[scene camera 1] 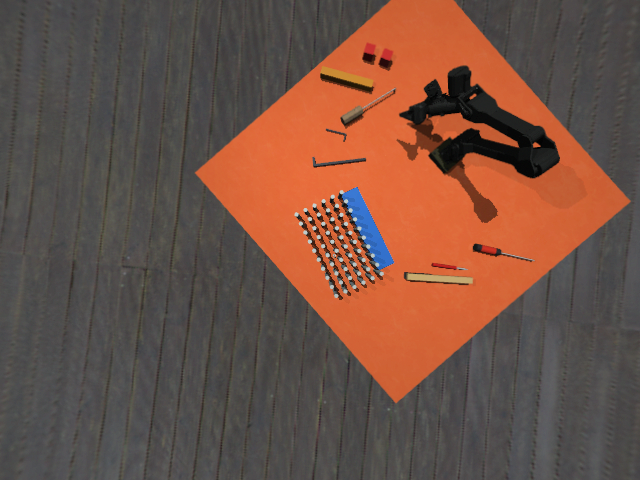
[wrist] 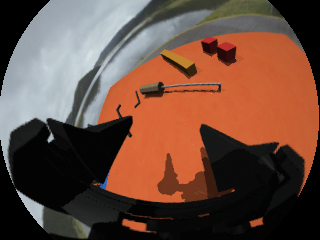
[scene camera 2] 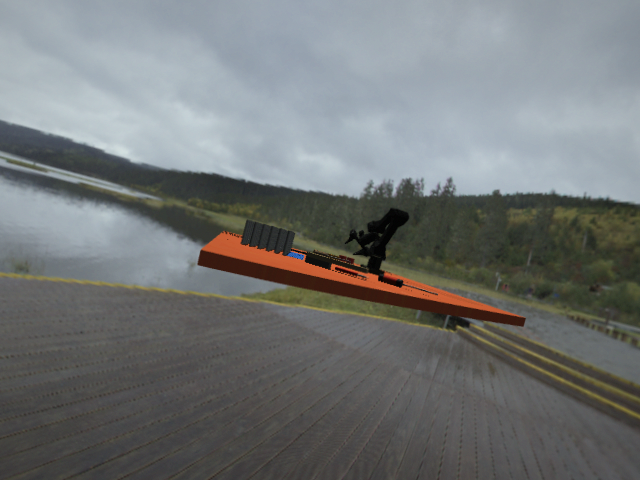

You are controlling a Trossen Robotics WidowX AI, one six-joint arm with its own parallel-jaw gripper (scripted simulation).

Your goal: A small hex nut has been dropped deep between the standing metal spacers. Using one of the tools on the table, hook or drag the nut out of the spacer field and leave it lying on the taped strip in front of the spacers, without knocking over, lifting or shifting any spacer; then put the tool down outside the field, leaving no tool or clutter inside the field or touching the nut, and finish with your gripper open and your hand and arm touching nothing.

The gripper is open, holding nothing. Further things: a blue taped strip.
The gripper shows as well in the wrist view.
